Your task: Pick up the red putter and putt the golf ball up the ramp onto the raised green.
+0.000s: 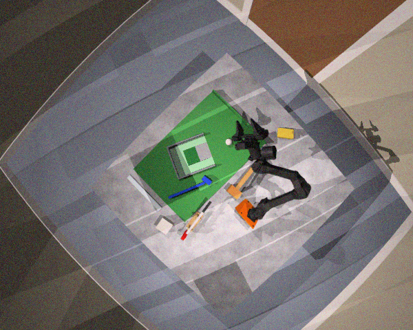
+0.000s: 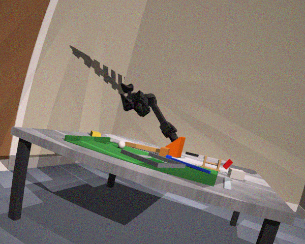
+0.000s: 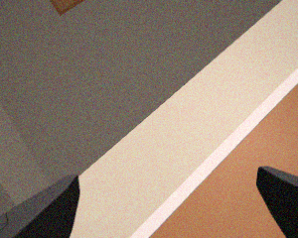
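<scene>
Right now the blue putter is 45 cm to the left of my gripper tip, 32 cm below it and 3 cm behind it. The rest, counted from my gripper tip: white golf ball (31 cm below, 8 cm to the left, 2 cm behind); pale strip (68 cm to the left, 33 cm below, 17 cm ahead); yellow block (32 cm below, 26 cm behind, 22 cm to the right).
</scene>
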